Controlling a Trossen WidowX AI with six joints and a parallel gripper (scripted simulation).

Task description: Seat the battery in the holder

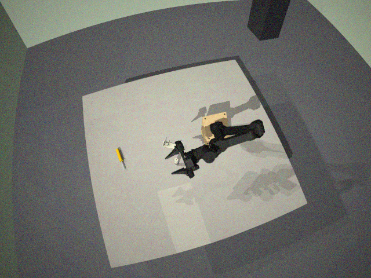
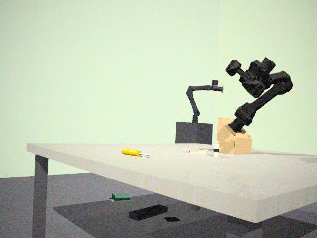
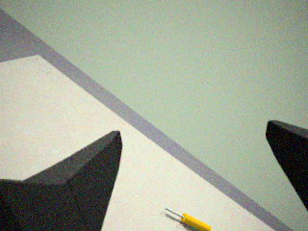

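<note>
My gripper tip is now 80 mm past the battery, 130 mm to the left of it and 290 mm above it. Also, from my gripper tip: yellow-handled screwdriver 240 mm ahead, 270 mm to the right, 320 mm below; black box 270 mm ahead, 160 mm to the right, 510 mm below.
</note>
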